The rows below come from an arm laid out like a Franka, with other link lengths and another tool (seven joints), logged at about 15 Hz.
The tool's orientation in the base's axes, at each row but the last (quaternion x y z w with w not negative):
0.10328 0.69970 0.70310 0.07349
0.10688 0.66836 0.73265 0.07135
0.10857 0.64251 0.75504 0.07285
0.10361 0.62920 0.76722 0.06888
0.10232 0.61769 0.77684 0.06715
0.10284 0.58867 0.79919 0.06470
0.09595 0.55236 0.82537 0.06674
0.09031 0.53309 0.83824 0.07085
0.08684 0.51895 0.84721 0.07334
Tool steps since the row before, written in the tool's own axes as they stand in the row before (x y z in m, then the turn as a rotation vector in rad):
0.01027 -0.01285 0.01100 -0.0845 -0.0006 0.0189
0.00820 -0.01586 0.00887 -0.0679 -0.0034 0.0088
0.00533 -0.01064 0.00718 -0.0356 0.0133 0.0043
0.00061 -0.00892 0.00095 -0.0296 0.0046 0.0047
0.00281 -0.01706 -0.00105 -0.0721 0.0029 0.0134
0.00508 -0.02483 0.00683 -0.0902 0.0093 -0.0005
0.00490 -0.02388 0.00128 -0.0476 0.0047 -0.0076
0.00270 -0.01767 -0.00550 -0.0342 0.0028 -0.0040
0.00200 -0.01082 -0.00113 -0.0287 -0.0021 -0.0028
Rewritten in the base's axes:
-0.00774 0.01333 -0.01241 0.0864 -0.0026 -0.0042
-0.00630 0.01211 -0.01453 0.0677 -0.0080 -0.0068
-0.00361 0.00992 -0.00903 0.0359 -0.0070 0.0113
-0.00058 0.00282 -0.00852 0.0300 -0.0034 0.0032
-0.00336 0.00354 -0.01662 0.0732 -0.0046 0.0002
-0.00373 0.01489 -0.02129 0.0876 -0.0235 0.0008
-0.00437 0.01131 -0.02119 0.0445 -0.0189 -0.0025
-0.00348 0.00319 -0.01810 0.0323 -0.0121 -0.0017
-0.00183 0.00433 -0.01001 0.0274 -0.0076 -0.0052

